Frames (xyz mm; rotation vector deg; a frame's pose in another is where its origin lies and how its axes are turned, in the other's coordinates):
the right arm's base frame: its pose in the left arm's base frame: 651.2 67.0 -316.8 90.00 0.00 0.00
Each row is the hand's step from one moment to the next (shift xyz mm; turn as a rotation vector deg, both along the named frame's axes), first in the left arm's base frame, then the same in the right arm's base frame.
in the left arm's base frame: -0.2 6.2 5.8 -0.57 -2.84 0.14
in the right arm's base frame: -0.2 5.8 -6.2 -0.57 0.14 2.84
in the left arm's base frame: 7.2 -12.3 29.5 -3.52 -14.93 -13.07
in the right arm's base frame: 7.2 29.5 12.3 -3.52 -13.07 14.93
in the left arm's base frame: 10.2 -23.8 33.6 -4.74 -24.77 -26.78
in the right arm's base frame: 10.2 33.6 23.8 -4.74 -26.78 24.77
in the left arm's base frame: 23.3 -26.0 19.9 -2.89 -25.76 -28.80
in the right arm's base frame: 23.3 19.9 26.0 -2.89 -28.80 25.76
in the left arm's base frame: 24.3 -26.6 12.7 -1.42 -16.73 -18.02
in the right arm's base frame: 24.3 12.7 26.6 -1.42 -18.02 16.73
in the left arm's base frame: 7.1 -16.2 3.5 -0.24 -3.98 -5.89
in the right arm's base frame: 7.1 3.5 16.2 -0.24 -5.89 3.98
